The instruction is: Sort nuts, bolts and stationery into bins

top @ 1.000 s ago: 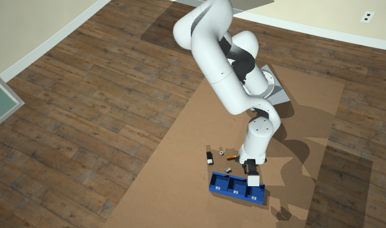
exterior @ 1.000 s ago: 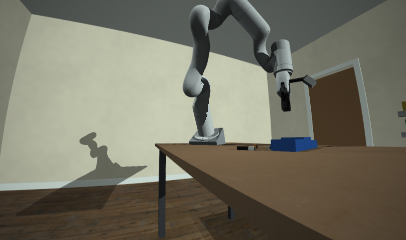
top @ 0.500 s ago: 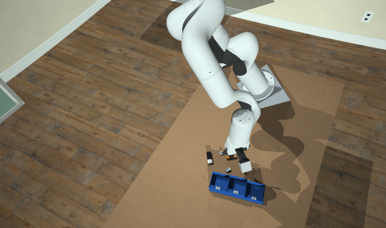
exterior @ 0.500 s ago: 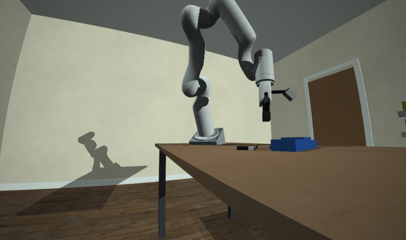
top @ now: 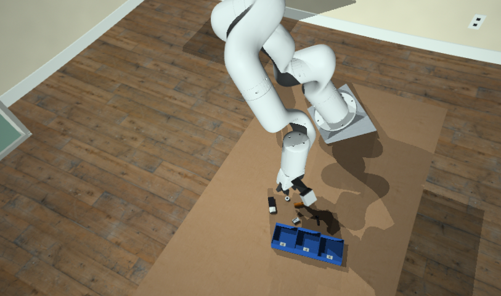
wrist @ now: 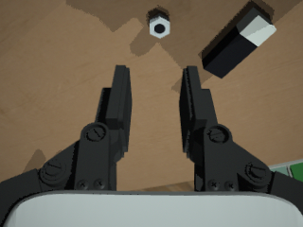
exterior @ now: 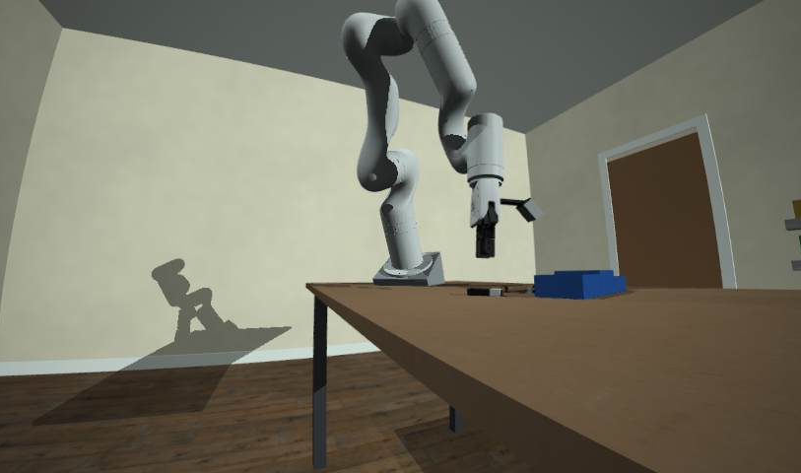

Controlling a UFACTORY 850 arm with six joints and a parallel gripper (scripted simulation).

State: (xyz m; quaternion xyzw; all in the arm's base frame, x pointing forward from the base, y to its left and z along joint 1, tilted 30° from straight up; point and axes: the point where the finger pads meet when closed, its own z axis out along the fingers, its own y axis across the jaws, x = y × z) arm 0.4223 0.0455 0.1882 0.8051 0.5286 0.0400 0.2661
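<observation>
Now: the nut 90 mm below my hand and 10 mm to the right of it. Round my hand: black bolt 130 mm to the left, 90 mm below, 30 mm ahead; black-and-white block 90 mm below, 60 mm ahead, 50 mm to the right; orange cylinder 90 mm below, 50 mm to the left.
</observation>
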